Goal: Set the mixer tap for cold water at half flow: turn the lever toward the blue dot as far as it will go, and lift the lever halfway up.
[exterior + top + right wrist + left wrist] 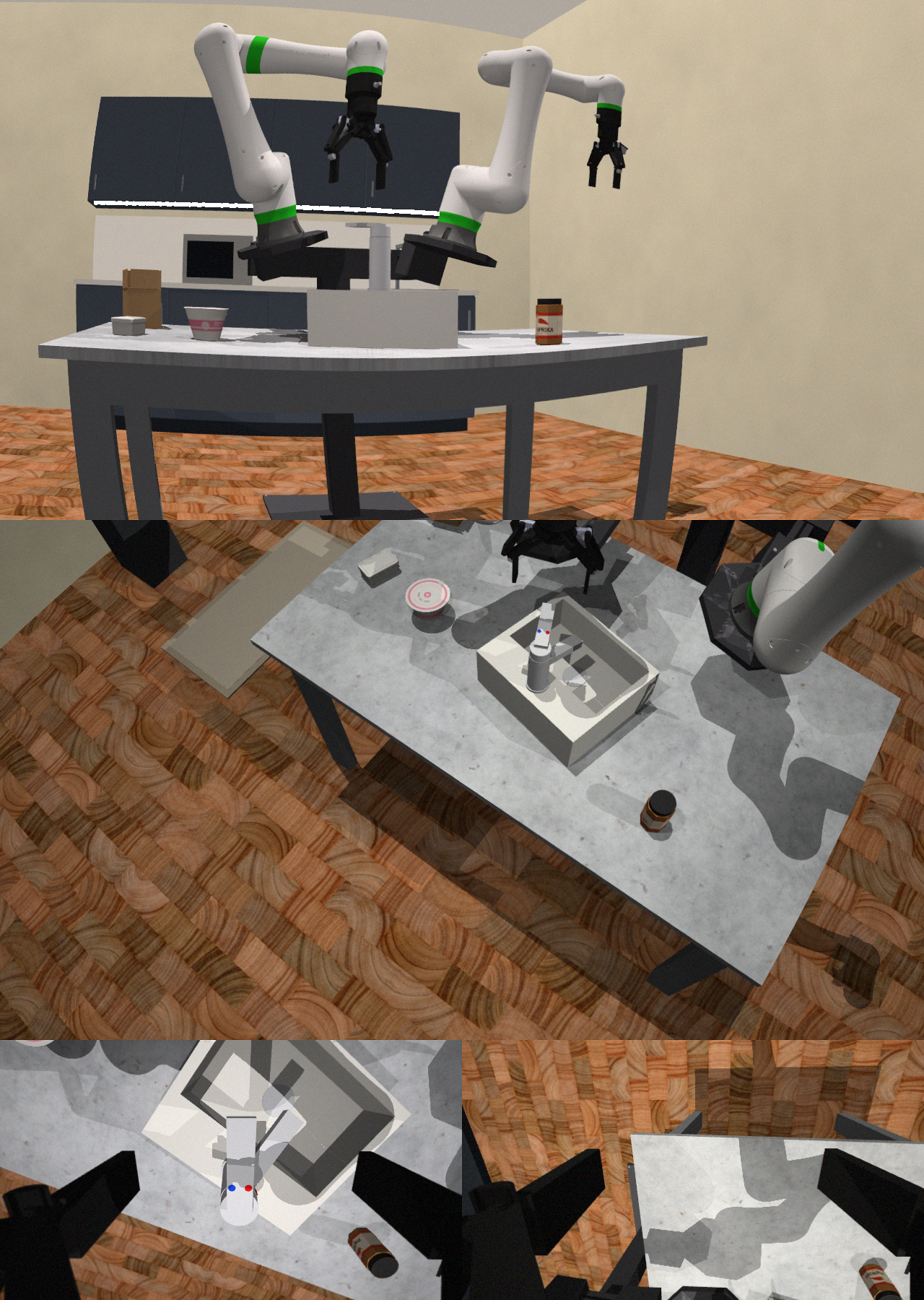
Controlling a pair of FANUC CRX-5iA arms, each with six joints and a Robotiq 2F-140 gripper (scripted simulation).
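Note:
Right now my right hand is 4 cm short of the flat lever, 2 cm to the right of it and 10 cm above it. From my right hand the other things lie so: pink-and-white bowl: 3 cm behind, 38 cm to the right, 33 cm below; paprika jar: 17 cm ahead, 42 cm to the left, 33 cm below; white basin: 3 cm behind, 6 cm to the left, 34 cm below.

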